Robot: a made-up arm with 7 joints.
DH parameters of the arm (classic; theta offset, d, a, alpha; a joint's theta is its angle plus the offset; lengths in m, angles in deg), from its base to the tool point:
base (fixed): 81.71 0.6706 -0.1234 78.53
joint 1: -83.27 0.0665 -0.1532 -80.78
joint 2: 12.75 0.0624 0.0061 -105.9
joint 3: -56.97 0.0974 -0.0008 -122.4
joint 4: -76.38 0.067 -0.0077 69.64
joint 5: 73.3 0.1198 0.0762 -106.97
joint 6: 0 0.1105 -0.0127 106.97
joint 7: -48.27 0 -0.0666 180
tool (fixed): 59.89 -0.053 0 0
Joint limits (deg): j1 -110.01..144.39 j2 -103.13..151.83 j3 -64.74..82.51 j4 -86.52..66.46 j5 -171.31..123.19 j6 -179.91..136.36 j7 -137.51..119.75
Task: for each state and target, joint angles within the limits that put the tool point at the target. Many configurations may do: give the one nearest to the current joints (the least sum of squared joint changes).
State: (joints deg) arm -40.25 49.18 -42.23 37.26 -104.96 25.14 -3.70
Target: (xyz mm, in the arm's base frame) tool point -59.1 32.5 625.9
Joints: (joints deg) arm -8.87 18.95 -57.99 33.43 -85.32 -12.62 10.42
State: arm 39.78 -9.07 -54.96 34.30 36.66 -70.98 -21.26
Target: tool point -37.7 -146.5 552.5
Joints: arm 75.87 -10.38 -48.16 60.66 41.59 -43.44 -43.32
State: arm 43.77 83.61 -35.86 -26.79 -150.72 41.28 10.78
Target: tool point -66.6 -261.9 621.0
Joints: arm 44.28 70.26 -35.66 -65.45 -149.16 34.56 24.46
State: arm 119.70 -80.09 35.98 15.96 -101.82 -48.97 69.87
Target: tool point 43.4 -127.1 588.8
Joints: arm 138.32 -55.98 27.46 25.11 -122.34 -77.02 84.02
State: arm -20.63 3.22 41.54 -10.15 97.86 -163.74 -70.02
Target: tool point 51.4 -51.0 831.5
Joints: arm 9.34 3.46 58.96 -36.71 62.08 -177.02 -70.39
